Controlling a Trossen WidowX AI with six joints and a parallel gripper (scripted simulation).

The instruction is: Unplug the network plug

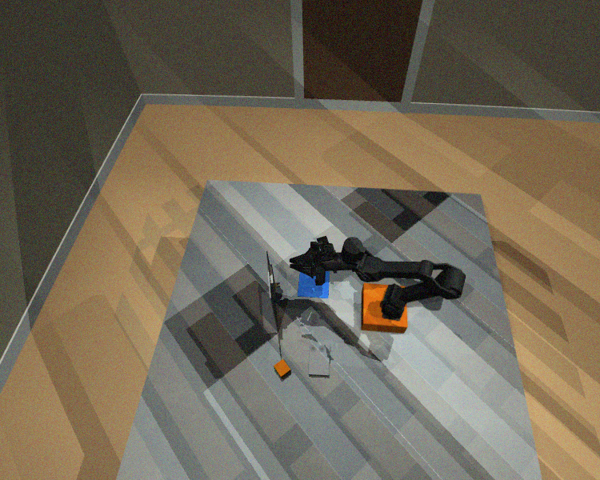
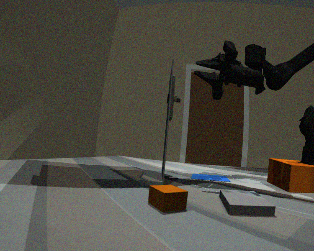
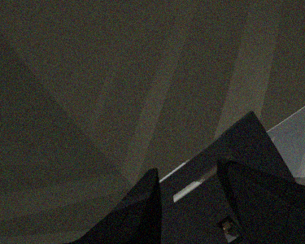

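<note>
Now: the tan network plug 10 cm below my gripper tip, 5 cm ahead of it and 3 cm to the left of it. The rest, counted from my gripper tip: blue marked square (33 cm below, 11 cm to the right, 6 cm behind); then flat grey block (32 cm below, 19 cm to the left, 13 cm behind); then upright panel (19 cm below, 7 cm ahead, 3 cm to the left).
</note>
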